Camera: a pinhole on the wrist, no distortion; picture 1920 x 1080 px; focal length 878.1 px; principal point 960.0 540.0 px. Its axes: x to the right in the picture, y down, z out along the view. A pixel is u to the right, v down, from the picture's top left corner.
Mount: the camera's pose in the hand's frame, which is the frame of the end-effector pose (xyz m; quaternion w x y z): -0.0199 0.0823 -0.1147 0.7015 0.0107 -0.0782 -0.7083
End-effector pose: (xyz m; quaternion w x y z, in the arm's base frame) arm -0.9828 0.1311 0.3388 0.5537 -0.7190 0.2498 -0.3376
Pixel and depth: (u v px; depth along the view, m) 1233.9 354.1 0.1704
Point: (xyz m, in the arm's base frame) -0.9913 0.2101 0.2697
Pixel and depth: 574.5 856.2 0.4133
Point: -0.7024 0.1793 0.0171
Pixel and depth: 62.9 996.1 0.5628
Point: -0.5145 0.0585 -0.3675
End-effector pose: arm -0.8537 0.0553 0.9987 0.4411 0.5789 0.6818 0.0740
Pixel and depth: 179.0 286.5 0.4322
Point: -0.3194 -0.0535 1.2515
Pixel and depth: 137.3 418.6 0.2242
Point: -0.5746 0.0567 1.1792
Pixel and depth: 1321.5 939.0 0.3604
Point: -0.6813 0.0136 0.7649
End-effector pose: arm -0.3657 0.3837 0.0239 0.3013 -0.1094 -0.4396 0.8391
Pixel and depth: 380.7 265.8 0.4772
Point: -0.5081 -0.1480 -0.1677
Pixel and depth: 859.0 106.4 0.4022
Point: -0.3361 -0.0191 0.0168
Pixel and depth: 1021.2 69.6 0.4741
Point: -0.2871 -0.0753 0.1114
